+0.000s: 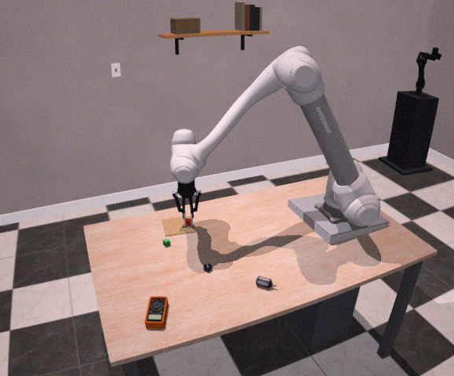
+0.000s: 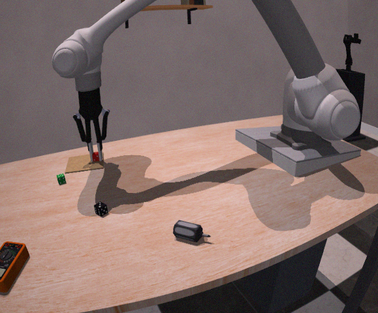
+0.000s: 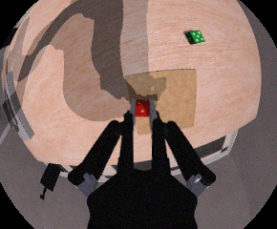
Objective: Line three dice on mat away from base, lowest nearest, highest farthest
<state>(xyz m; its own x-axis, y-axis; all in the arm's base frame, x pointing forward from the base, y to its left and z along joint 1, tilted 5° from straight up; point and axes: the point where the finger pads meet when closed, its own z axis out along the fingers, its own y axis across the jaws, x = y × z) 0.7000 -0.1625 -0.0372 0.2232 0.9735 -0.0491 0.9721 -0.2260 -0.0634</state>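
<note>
Right now the red die is 20 mm below my hand. From my hand the other things lie so: black die (340 mm to the left, 30 mm below); tan mat (50 mm ahead, 40 mm below, 10 mm to the right); green die (120 mm to the left, 120 mm ahead, 30 mm below).
</note>
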